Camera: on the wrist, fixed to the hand. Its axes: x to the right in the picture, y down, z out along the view.
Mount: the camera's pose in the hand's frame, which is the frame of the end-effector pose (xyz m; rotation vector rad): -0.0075 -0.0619 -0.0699 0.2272 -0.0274 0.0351
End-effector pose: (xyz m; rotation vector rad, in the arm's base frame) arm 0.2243 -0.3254 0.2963 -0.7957 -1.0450 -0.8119
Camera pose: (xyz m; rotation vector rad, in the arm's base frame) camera 0.1975 -0.4135 0.2790 -0.6313 -1.1223 -0.6406
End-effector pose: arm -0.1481 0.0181 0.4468 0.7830 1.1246 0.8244
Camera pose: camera -0.2070 -0.0100 0.3796 1.0021 1.1961 0.7203
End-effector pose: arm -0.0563 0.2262 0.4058 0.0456 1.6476 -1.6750
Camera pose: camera -0.1171 0.2820 0.4502 0.1614 1.4220 -1.8205
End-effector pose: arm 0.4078 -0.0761 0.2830 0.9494 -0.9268 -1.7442
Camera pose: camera 0.4500 -0.0632 0.2004 1.0494 -1.1711 -1.6500
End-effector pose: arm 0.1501 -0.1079 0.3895 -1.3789 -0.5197 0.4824
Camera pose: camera 0.1877 -0.1755 0.4423 -1.1666 -0.4489 0.5718
